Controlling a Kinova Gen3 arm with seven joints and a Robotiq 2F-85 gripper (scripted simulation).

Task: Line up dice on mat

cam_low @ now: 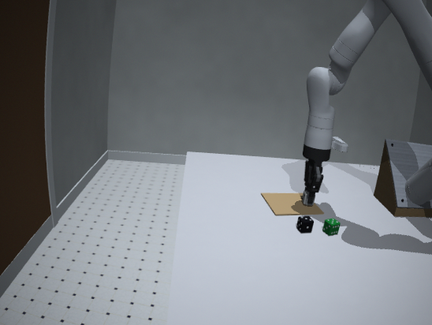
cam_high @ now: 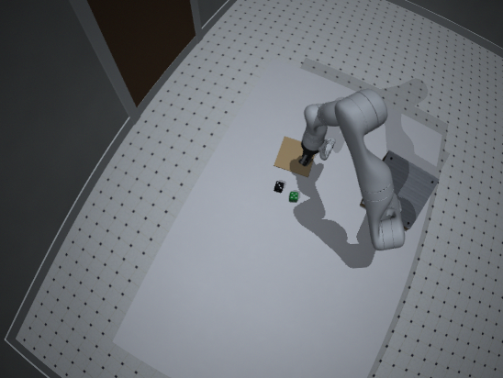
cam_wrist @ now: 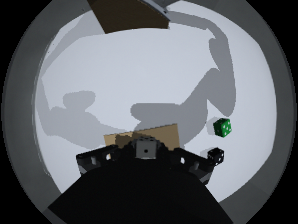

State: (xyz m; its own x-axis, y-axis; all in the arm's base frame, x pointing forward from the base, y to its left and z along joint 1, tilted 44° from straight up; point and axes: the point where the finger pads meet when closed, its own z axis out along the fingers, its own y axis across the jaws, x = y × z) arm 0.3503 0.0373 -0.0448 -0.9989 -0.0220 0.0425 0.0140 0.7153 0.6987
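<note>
Now: hand 1 cm above the white die. Round my hand: black die 15 cm to the left, 4 cm ahead, 1 cm below; green die 16 cm to the left, 3 cm behind, 1 cm below; tan mat 5 cm ahead, 3 cm below.
</note>
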